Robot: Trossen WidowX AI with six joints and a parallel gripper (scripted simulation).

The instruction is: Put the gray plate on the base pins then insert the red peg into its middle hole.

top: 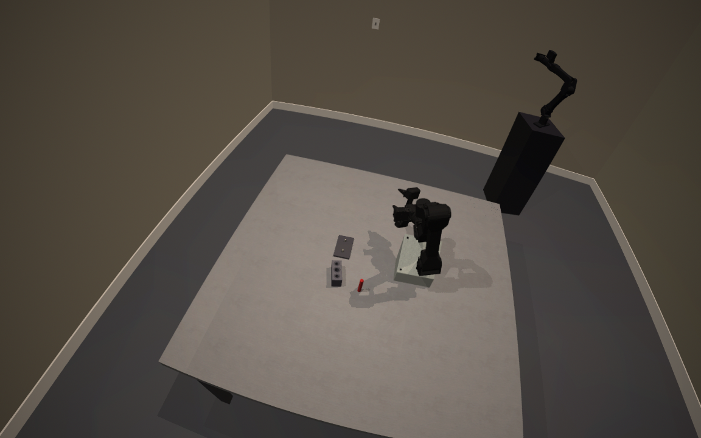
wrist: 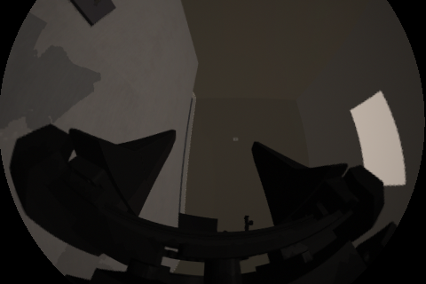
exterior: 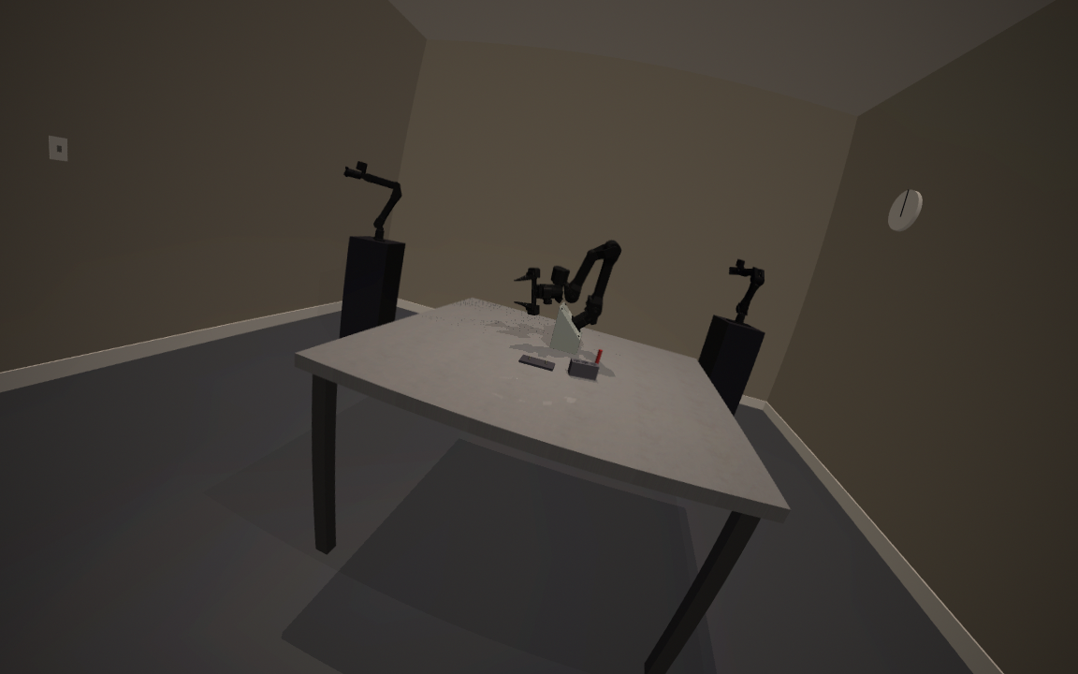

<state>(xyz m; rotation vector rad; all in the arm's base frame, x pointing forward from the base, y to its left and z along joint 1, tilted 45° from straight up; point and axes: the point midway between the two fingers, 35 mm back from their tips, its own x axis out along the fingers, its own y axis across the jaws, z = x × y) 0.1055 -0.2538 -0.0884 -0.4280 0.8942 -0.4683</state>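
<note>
Now: the gray plate 31 cm to the left of my gripper tip, 22 cm ahead of it and 16 cm below it. Round my gripper tip: dark base (20 cm ahead, 19 cm below, 15 cm to the left); red peg (36 cm to the left, 16 cm below, 12 cm ahead).
</note>
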